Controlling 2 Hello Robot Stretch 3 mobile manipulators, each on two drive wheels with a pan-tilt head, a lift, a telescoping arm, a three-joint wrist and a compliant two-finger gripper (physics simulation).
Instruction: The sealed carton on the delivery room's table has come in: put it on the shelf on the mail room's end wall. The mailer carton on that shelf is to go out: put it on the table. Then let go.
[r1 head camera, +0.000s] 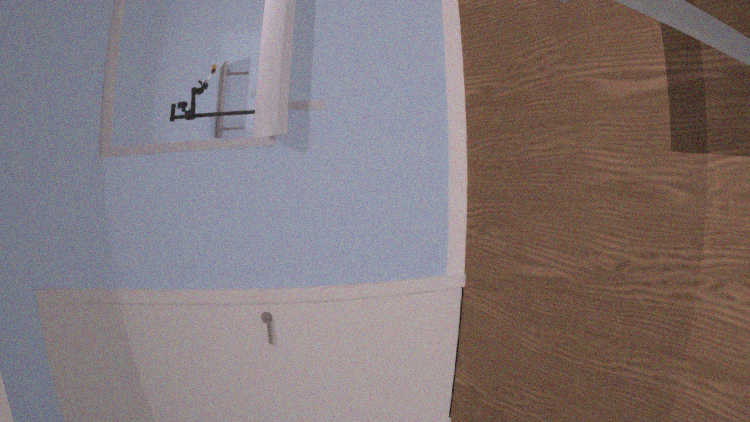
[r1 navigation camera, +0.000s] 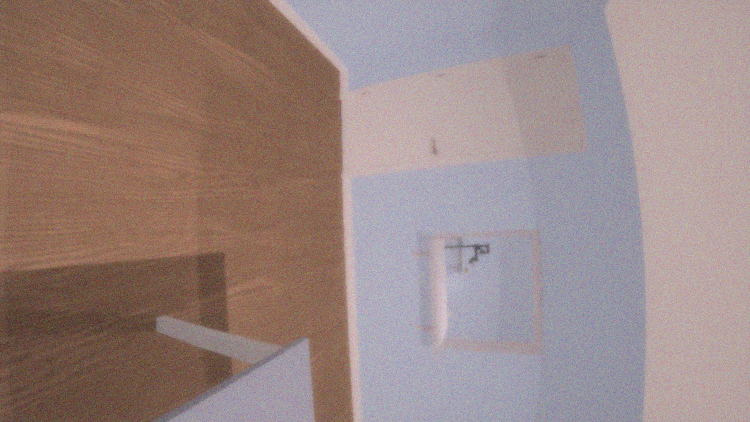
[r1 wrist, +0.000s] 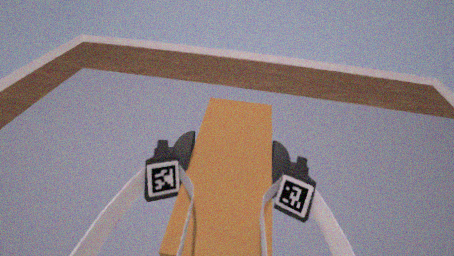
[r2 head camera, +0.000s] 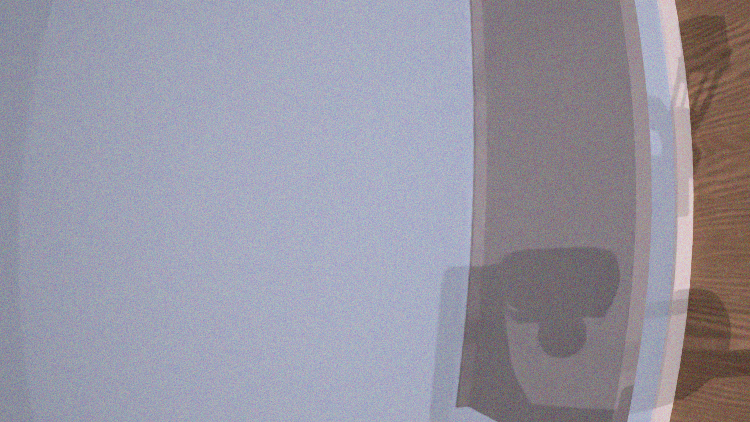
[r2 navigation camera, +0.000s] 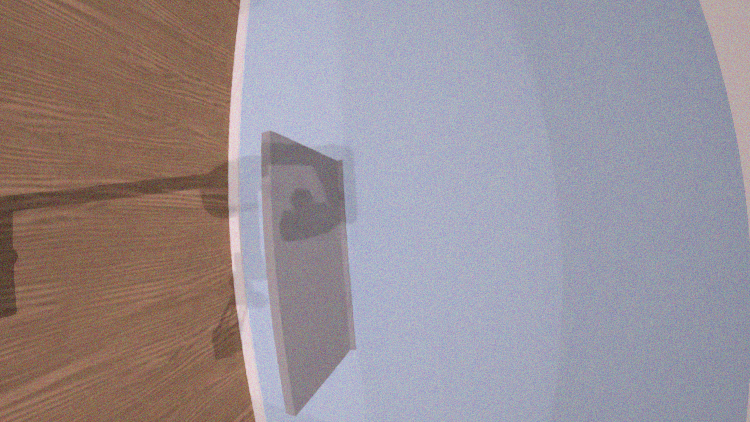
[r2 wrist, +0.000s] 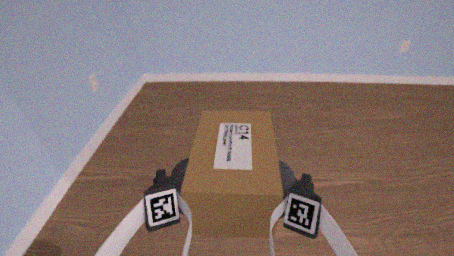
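Observation:
In the r1 wrist view, the r1 gripper (r1 wrist: 231, 154) is shut on the plain orange mailer carton (r1 wrist: 231, 200). It holds the carton over the pale table (r1 wrist: 360, 150) (r1 navigation camera: 262, 391); the gap between them cannot be told. In the r2 wrist view, the r2 gripper (r2 wrist: 233, 175) is shut on the brown sealed carton (r2 wrist: 195, 187), labelled C14, with floor behind it. The wall shelf (r2 head camera: 561, 157) (r2 navigation camera: 314, 293) is close in the r2 head and navigation views, with a robot's shadow at one end and no carton visible on it.
The r1 head and navigation views are turned sideways. They show a wall opening (r1 head camera: 272, 68) (r1 navigation camera: 440, 293) with the dark r2 robot (r1 head camera: 191, 112) (r1 navigation camera: 477, 249) beyond, and a closed door (r1 head camera: 293, 362) (r1 navigation camera: 461, 115). A table leg (r1 navigation camera: 199, 335) stands near r1. Walls edge the floor.

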